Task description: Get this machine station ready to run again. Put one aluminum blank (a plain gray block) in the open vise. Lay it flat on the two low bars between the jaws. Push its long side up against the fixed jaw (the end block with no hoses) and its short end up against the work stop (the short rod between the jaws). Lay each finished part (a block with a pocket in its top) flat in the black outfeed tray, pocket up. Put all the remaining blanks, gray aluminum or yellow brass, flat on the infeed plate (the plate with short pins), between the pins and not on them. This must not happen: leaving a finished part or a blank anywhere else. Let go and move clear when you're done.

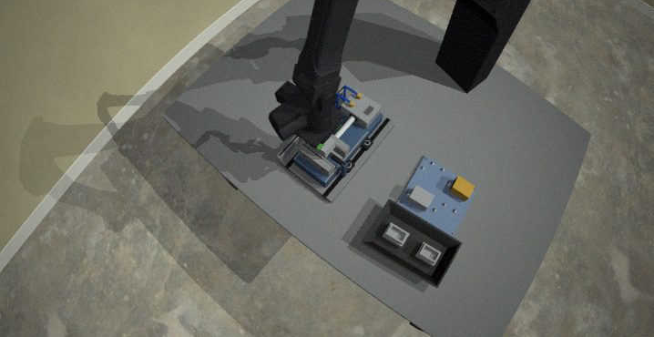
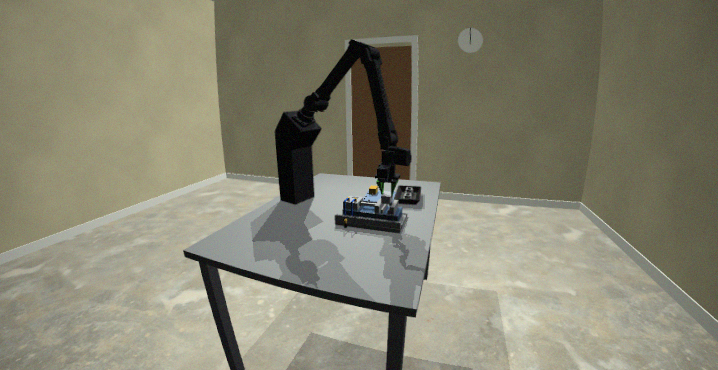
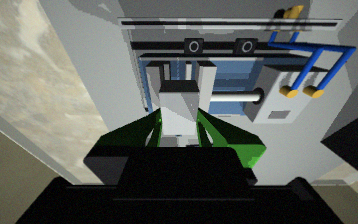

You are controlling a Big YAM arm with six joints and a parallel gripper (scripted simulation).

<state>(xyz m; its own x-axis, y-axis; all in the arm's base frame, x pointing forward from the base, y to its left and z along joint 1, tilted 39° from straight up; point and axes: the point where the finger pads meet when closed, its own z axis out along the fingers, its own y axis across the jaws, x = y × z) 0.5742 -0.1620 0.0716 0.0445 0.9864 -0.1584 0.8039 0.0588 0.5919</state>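
The moving jaw lies 60 mm below my hand, 40 mm behind it and 10 mm to the left of it. Round my hand: blue infeed plate 330 mm to the left, 130 mm below, 100 mm behind; fixed jaw 60 mm below, 30 mm ahead; white rod 90 mm behind, 60 mm below, 10 mm to the left.
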